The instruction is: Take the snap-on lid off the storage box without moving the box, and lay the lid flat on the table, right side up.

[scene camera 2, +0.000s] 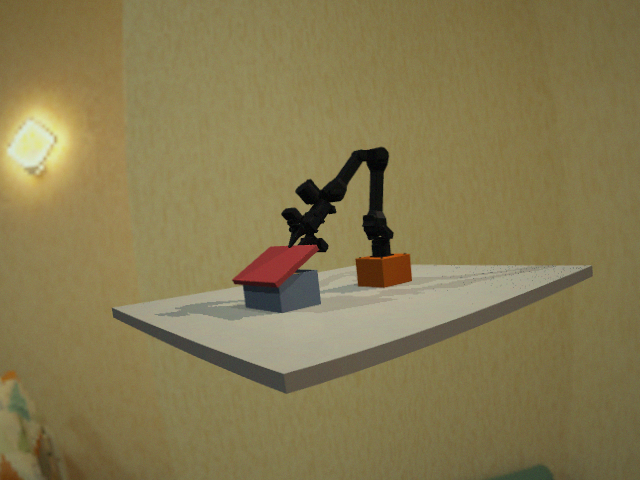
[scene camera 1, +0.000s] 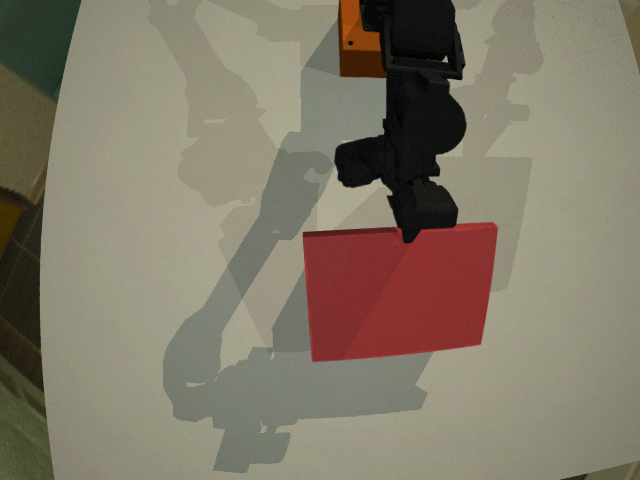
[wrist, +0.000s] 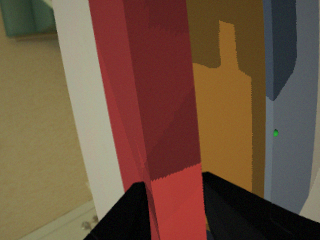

Labels:
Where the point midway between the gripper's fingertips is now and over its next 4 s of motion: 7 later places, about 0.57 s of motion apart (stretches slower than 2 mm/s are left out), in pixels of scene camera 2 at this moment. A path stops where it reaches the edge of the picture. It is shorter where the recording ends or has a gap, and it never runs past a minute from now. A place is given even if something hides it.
The gripper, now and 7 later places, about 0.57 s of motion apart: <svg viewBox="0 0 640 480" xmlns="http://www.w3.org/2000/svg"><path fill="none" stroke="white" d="M291 250L286 243L282 237L281 231L280 230L277 232L273 232L269 233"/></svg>

